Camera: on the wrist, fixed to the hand. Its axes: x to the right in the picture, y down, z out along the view.
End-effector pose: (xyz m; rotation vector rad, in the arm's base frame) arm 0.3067 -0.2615 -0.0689 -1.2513 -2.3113 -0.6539
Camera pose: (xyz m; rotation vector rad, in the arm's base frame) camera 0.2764 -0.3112 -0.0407 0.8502 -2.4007 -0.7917
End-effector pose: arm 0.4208 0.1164 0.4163 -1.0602 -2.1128 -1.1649
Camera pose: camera 0.3878 0.0608 0.4188 1.0600 -2.3848 -1.2996
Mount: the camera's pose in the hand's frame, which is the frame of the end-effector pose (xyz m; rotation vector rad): -0.0011 -0.0442 -0.0472 0.3075 0.4689 -1.4648
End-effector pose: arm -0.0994 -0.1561 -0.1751 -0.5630 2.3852 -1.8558
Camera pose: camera -0.1005 -0.1212 -0.1207 1.2243 -0.8462 1.4321
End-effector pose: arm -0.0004 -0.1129 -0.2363 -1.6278 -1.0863 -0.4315
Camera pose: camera -0.0257 -0.1559 -0.1951 -0.1737 -1.6943 -1.3951
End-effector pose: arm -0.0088 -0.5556 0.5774 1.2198 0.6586 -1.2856
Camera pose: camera -0.0390 -0.5048 0.5512 -1.1402 -1.7701 2.1075
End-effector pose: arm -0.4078 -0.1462 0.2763 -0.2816 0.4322 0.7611
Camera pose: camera -0.3898 -0.1962 0.2395 -0.3942 0.6276 -0.8183
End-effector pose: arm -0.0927 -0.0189 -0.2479 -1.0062 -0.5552 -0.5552
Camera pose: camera -0.1145 -0.0794 -0.2413 0.0105 -0.8629 -1.8638
